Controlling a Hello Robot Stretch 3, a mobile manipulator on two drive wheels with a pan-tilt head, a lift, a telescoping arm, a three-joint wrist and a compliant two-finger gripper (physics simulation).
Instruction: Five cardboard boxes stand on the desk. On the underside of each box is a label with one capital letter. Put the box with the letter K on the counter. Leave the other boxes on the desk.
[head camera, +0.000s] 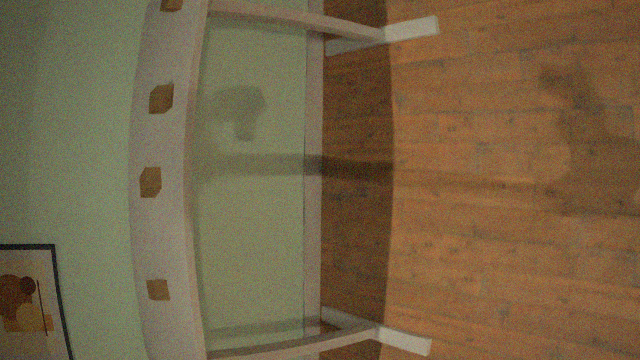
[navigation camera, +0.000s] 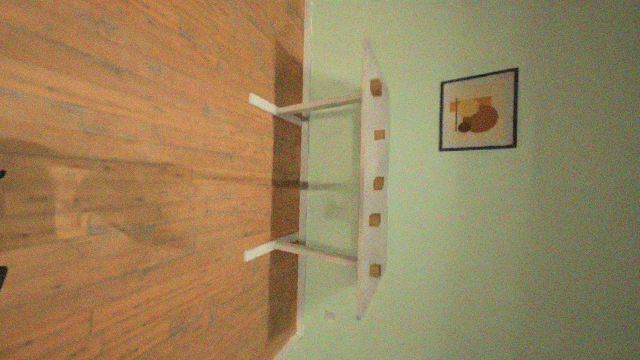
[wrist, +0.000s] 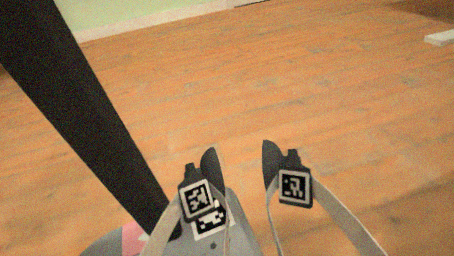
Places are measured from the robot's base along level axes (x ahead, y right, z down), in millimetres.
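Where they show: gripper, between the fingertips: (wrist: 241, 161).
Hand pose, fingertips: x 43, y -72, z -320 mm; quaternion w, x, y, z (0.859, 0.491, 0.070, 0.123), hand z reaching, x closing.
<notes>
After its pixels a point has its place.
The white desk (head camera: 167, 235) @(y -52, x 1218, z -951 mm) (navigation camera: 369, 157) @(y -73, x 1164, z -951 mm) stands against the green wall; both camera views show it turned sideways. Several small brown cardboard boxes stand in a row on its top. In the head camera view one box (head camera: 161, 98) @(y 296, x 1148, z -986 mm), a second box (head camera: 150, 182) @(y 90, x 1249, z -987 mm) and a third box (head camera: 158, 290) @(y -213, x 1284, z -984 mm) show whole, and another box (head camera: 171, 5) @(y 594, x 1164, z -985 mm) is cut by the frame edge. In the navigation camera view a box (navigation camera: 375, 270) @(y 608, x 1159, z -984 mm) stands near one end and a box (navigation camera: 376, 87) @(y -464, x 1180, z -988 mm) near the other. No letter is visible. My gripper (wrist: 241, 161) @(y -72, x 43, z -320 mm) is open and empty above the floor, away from the desk. The counter does not show.
A framed picture (head camera: 30, 300) @(y -350, x 1870, z -1485 mm) (navigation camera: 479, 110) @(y -398, x 1875, z -1573 mm) hangs on the wall above the desk. The desk's legs end in white feet (head camera: 412, 29) (navigation camera: 262, 104) on the wooden floor. A white foot (wrist: 440, 37) shows at the right edge of the wrist view. A dark arm or mast (wrist: 85, 110) @(y -116, x -57, z -384 mm) crosses that view at left.
</notes>
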